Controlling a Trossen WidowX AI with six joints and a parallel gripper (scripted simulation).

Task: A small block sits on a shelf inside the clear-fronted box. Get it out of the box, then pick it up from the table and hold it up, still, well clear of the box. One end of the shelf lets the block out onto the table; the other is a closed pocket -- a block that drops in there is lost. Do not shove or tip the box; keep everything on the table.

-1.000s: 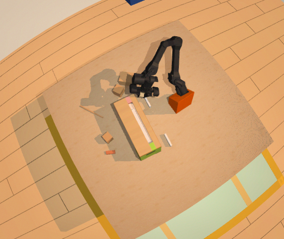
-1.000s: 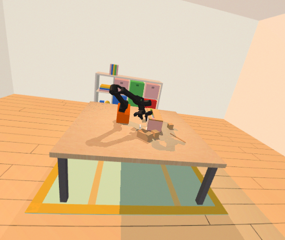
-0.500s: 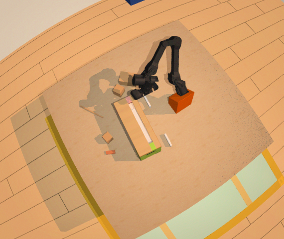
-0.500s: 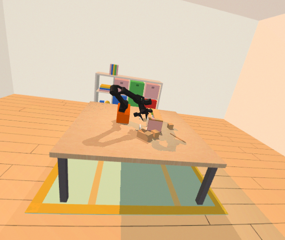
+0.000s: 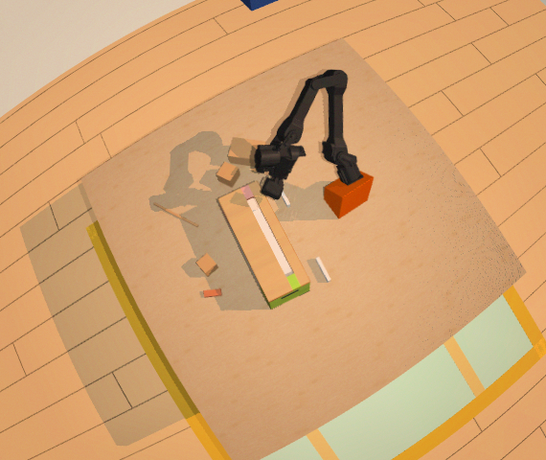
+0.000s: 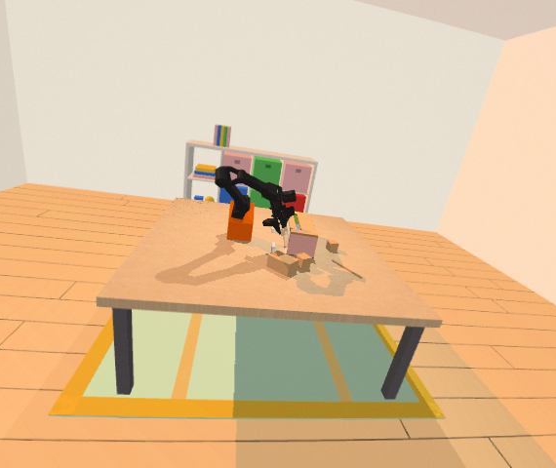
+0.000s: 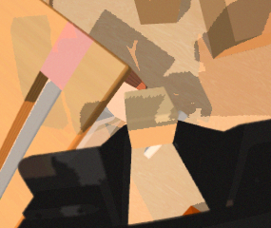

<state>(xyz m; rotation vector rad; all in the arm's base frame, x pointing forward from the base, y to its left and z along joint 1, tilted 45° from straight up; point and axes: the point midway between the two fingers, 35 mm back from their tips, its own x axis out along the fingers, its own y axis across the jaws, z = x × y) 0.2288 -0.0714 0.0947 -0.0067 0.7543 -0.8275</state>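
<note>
Now: the tan block 1 cm to the right of my gripper tip and 1 cm above it. Round my gripper tip: thin stick 34 cm ahead, 12 cm to the right, 10 cm below; wooden box 16 cm to the left, 8 cm ahead, 4 cm below.
</note>
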